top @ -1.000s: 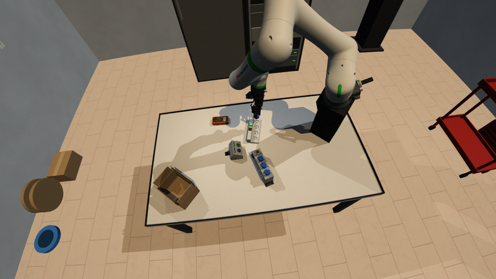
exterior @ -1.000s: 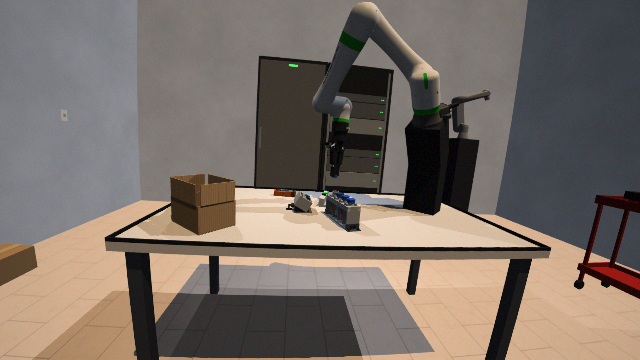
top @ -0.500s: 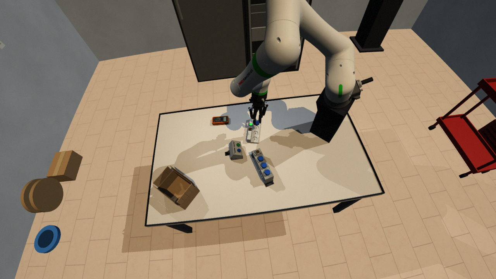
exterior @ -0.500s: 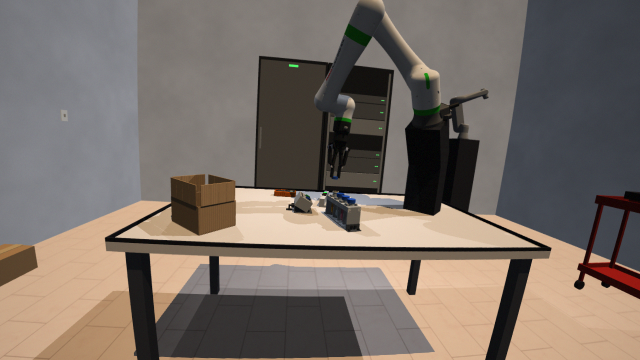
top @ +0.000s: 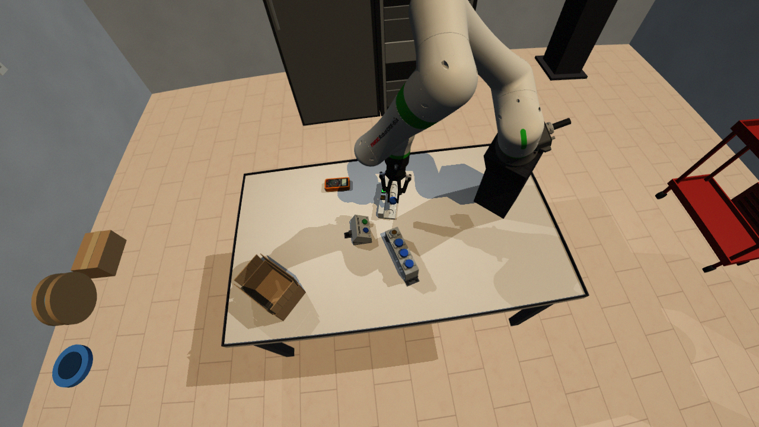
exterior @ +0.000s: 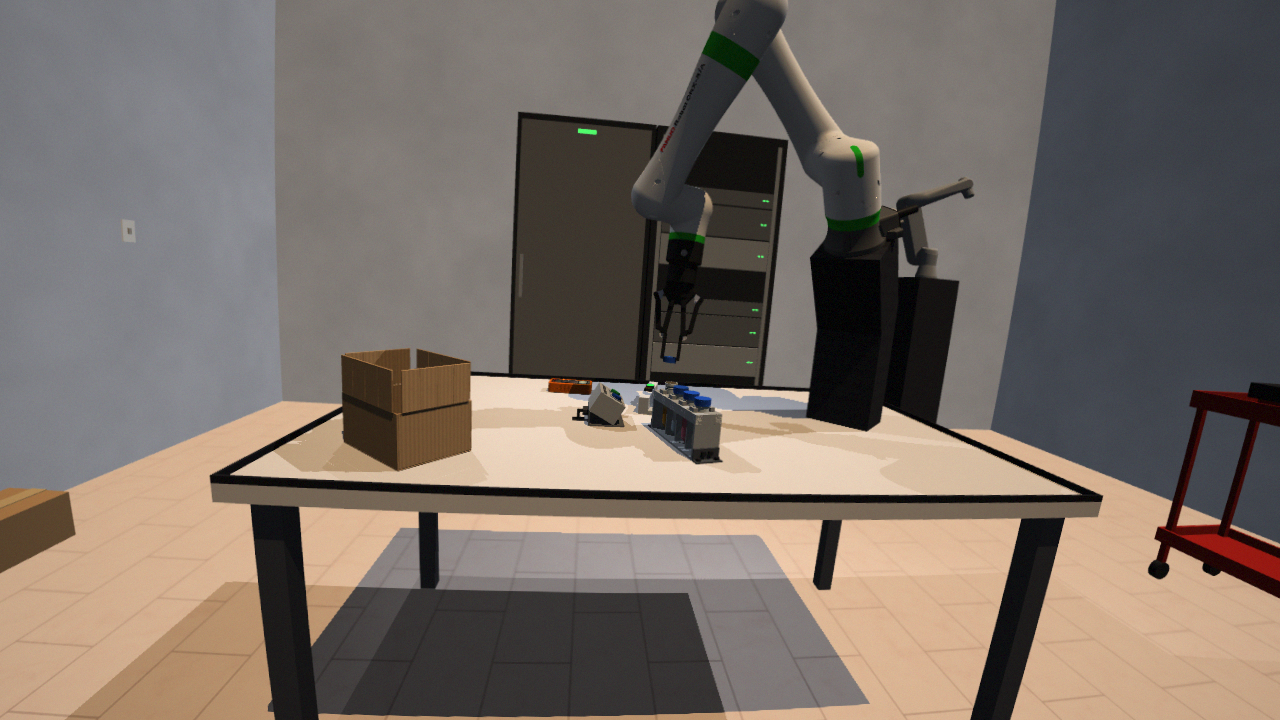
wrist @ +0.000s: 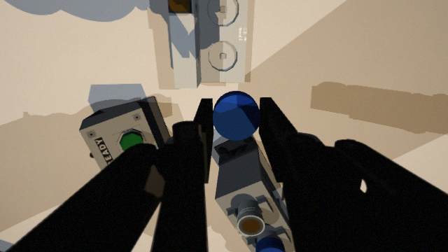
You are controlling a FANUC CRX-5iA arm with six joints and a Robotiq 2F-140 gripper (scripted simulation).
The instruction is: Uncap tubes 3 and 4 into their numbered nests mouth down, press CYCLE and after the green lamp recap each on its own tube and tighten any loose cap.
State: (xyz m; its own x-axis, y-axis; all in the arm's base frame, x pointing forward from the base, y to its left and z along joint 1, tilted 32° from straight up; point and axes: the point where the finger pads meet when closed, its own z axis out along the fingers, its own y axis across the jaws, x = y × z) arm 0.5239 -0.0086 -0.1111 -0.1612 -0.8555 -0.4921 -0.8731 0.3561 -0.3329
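Right now my hand is 190 mm to the right of the blue cap and 70 mm above it. Also, from my hand: blue cycle key: 140 mm ahead, 120 mm below, 90 mm to the left; then key housing: 160 mm ahead, 130 mm below, 70 mm to the left; then green ready key: 140 mm ahead, 120 mm below, 40 mm to the left.
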